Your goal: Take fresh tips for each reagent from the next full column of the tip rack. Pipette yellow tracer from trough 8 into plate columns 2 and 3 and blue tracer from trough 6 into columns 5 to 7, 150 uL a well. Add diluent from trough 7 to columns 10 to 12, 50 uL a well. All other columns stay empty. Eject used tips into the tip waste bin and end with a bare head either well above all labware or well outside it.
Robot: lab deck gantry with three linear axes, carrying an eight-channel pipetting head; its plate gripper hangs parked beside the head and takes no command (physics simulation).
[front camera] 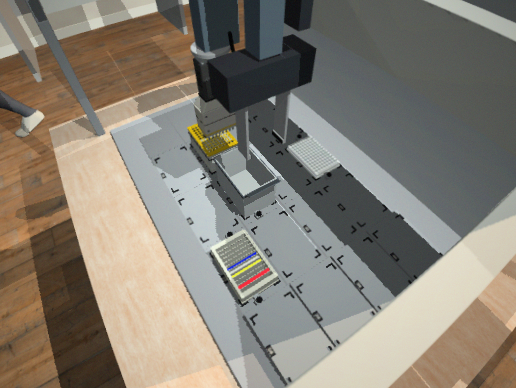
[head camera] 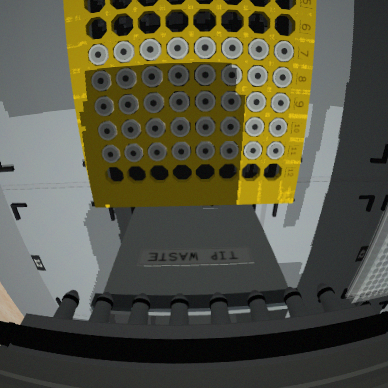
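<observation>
The pipetting head [front camera: 216, 117] [head camera: 195, 320] is low over the yellow tip rack [front camera: 196, 131] [head camera: 165, 192]. Its nozzles in the head view look bare; the front view hides their ends. In the head view, rack columns 7 to 11 hold tips; columns 5, 6 and 12 show empty holes. The tip waste bin [front camera: 260, 199] [head camera: 200, 277] stands beside the rack. The white well plate [front camera: 314, 156] [head camera: 376, 272] lies on the dark deck strip. The trough block [front camera: 245, 295] shows blue, yellow and red strips. My parked gripper [front camera: 265, 148] is open, with one finger over the bin.
Part of the rack lies in shadow. The pale wooden table edge [front camera: 95, 210] runs along the left of the deck. A grey upright post [front camera: 75, 85] stands at the deck's back left, and a pale beam [front camera: 425, 290] crosses the front right.
</observation>
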